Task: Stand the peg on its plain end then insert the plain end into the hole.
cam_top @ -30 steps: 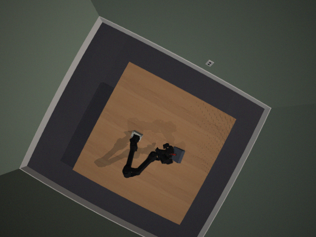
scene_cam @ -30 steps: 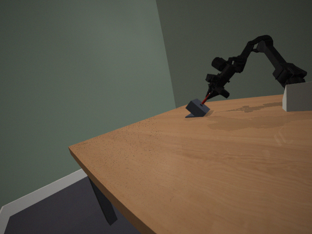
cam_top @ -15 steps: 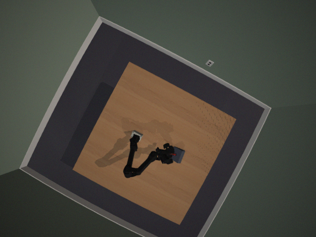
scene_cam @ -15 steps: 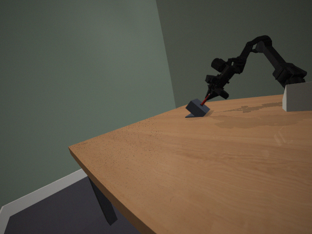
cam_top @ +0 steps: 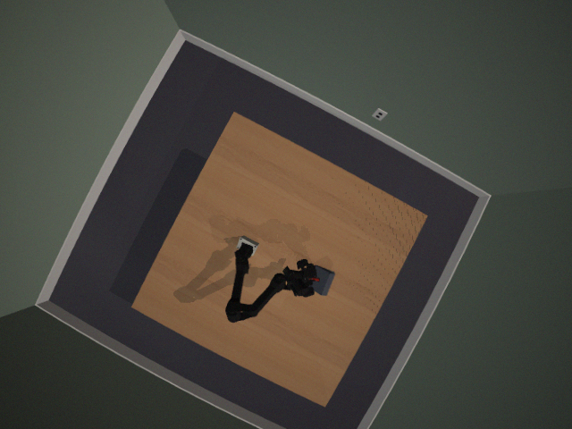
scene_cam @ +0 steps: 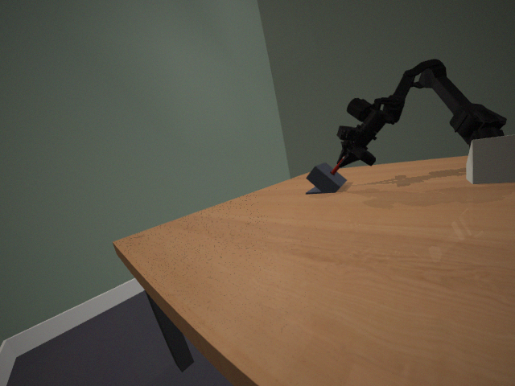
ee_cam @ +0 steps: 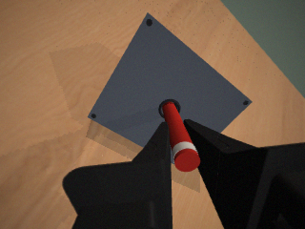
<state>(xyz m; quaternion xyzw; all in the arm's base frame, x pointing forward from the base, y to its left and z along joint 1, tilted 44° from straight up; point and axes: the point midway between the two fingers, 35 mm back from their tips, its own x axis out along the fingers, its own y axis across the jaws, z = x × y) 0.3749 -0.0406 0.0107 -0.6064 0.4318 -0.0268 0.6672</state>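
Right now the dark sloped panel is 50 mm ahead of my gripper tip and 40 mm below it. From my gripper tip the other things lie so: red peg (10 mm behind, 10 mm above).
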